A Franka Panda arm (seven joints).
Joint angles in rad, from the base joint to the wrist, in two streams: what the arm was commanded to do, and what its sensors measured. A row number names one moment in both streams.
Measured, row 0:
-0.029 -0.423 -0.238 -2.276 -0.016 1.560 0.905
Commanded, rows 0 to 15:
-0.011 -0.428 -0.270 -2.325 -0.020 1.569 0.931
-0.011 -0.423 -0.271 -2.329 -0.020 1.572 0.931
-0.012 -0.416 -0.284 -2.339 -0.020 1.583 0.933
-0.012 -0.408 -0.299 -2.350 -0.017 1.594 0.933
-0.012 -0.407 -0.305 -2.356 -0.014 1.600 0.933
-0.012 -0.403 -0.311 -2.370 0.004 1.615 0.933
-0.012 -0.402 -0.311 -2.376 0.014 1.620 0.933
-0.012 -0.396 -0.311 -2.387 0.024 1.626 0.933
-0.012 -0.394 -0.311 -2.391 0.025 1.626 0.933
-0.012 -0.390 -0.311 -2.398 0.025 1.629 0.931
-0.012 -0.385 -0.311 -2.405 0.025 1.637 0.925
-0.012 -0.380 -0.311 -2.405 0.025 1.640 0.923
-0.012 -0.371 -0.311 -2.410 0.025 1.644 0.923
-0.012 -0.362 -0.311 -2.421 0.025 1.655 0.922
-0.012 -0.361 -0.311 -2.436 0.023 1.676 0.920
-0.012 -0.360 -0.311 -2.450 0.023 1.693 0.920
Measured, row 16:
-0.024 -0.370 -0.306 -2.414 0.014 1.642 0.909
